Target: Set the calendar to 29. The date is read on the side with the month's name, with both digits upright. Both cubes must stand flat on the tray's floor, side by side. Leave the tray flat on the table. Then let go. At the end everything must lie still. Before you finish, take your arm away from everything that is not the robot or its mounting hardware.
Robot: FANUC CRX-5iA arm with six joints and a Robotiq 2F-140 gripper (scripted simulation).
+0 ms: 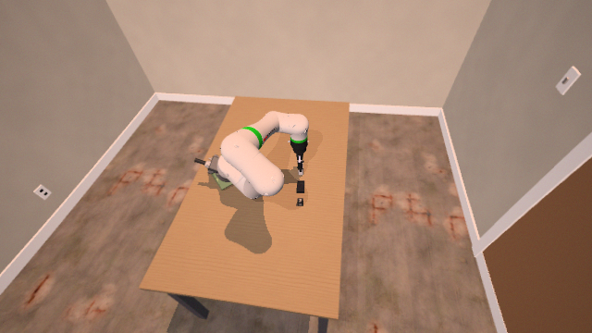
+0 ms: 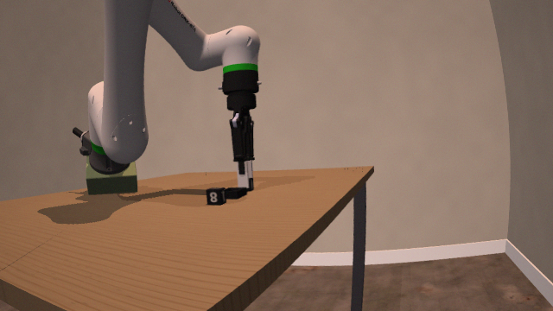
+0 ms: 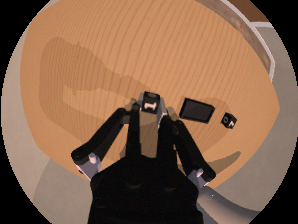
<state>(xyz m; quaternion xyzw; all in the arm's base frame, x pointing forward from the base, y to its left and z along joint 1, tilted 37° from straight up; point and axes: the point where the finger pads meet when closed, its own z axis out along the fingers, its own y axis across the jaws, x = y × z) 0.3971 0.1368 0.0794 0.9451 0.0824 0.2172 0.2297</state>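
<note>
My hand is 11 cm to the left of the black calendar tray, 3 cm above it and 1 cm short of it.
</note>
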